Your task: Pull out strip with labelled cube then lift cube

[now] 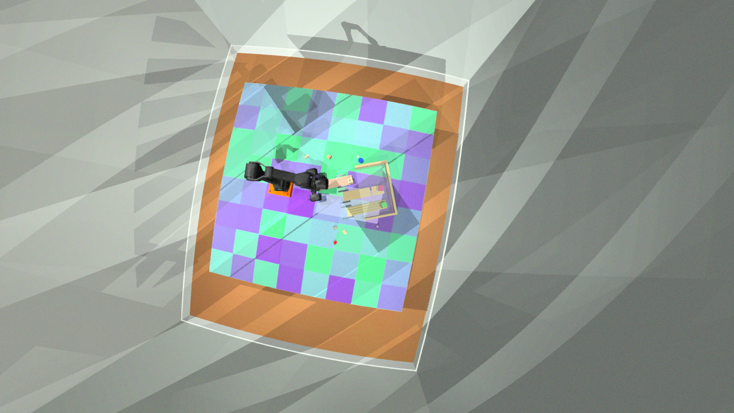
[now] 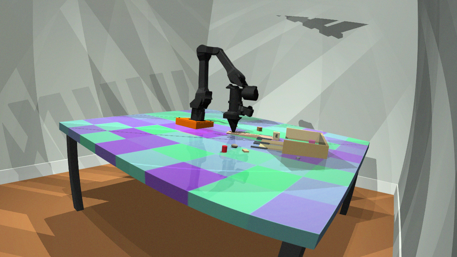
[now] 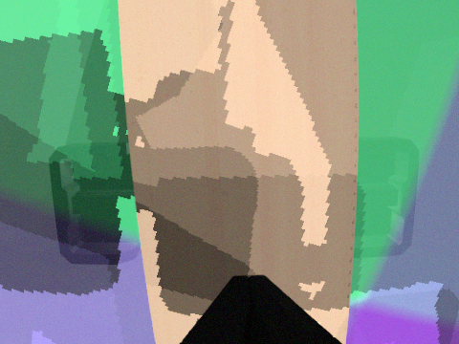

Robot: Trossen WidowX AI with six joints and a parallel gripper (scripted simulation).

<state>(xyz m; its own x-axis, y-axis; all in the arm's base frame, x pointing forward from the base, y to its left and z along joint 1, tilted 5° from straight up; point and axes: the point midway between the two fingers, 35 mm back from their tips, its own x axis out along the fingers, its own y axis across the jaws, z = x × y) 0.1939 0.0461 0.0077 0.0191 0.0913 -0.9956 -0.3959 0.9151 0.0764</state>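
The tan strip is 90 mm ahead of my gripper tip and 40 mm to the left of it. From my gripper tip the other things lie so: red cylinder (300 mm to the right, 190 mm ahead, 10 mm above); then grey pebble (220 mm to the right, 170 mm ahead); then labelled cube (190 mm ahead, 80 mm to the left, 20 mm above).
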